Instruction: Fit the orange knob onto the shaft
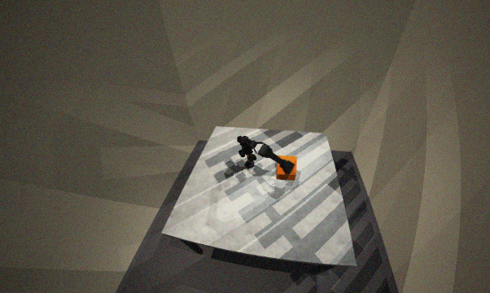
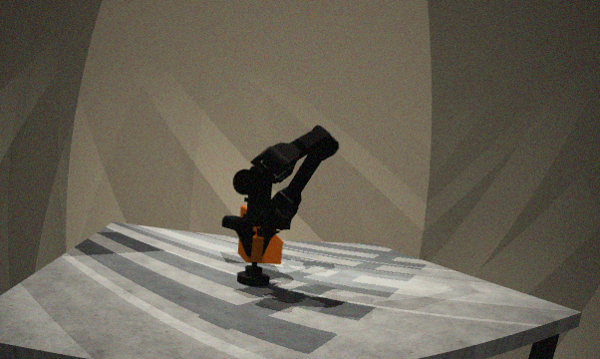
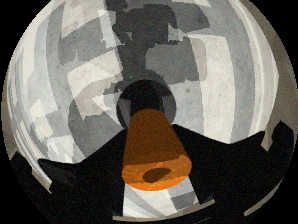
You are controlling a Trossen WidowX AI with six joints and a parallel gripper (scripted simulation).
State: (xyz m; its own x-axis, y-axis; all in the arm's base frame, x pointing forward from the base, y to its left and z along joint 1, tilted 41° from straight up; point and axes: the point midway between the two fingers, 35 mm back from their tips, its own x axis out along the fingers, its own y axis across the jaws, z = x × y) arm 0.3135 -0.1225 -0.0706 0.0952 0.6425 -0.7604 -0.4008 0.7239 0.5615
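Right now the orange knob is 2 cm above my gripper tip. Round my gripper tip: dark round pedestal (4 cm below).
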